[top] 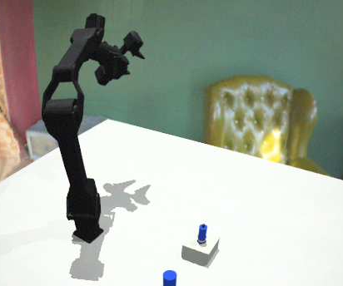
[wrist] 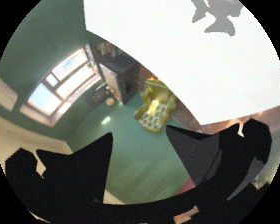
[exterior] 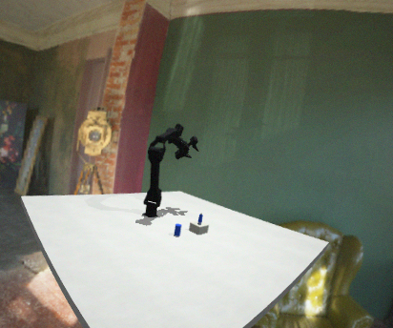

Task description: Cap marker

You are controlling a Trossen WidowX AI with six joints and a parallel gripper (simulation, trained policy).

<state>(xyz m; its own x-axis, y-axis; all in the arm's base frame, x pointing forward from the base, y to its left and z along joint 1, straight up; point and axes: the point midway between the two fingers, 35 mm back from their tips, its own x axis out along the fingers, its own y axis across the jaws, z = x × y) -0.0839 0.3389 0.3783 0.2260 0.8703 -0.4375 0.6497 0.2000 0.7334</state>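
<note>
Right now the blue cap is 360 mm ahead of my gripper tip, 420 mm to the right of it and 340 mm below it. Round my gripper tip: pale holder block (360 mm ahead, 270 mm to the right, 340 mm below).
</note>
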